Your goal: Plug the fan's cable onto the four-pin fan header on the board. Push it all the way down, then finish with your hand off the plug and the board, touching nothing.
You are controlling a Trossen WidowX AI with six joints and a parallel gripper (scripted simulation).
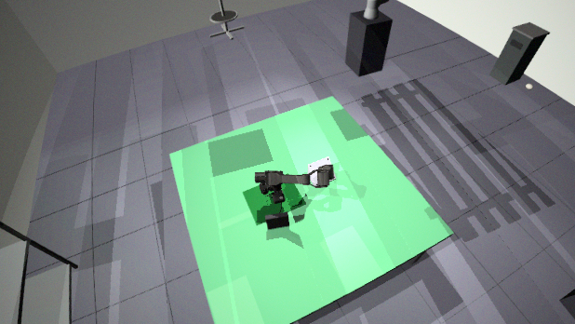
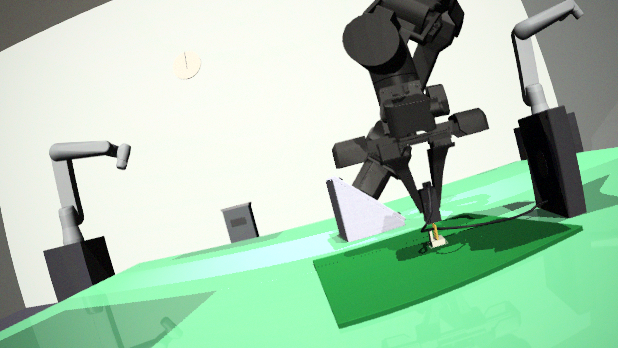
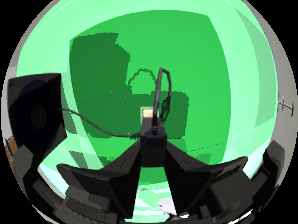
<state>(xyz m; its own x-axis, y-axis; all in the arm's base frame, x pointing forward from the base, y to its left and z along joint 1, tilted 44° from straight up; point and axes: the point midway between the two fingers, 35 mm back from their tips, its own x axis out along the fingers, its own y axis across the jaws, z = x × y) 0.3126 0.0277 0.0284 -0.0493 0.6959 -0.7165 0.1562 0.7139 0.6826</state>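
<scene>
My gripper tip is 1 cm short of the cream four-pin fan header and 4 cm above it. Round my gripper tip: dark green board (2 cm ahead, 2 cm to the right, 6 cm below); then black fan (5 cm ahead, 15 cm to the left, 2 cm above); then black plug (1 cm ahead, 1 cm above).
</scene>
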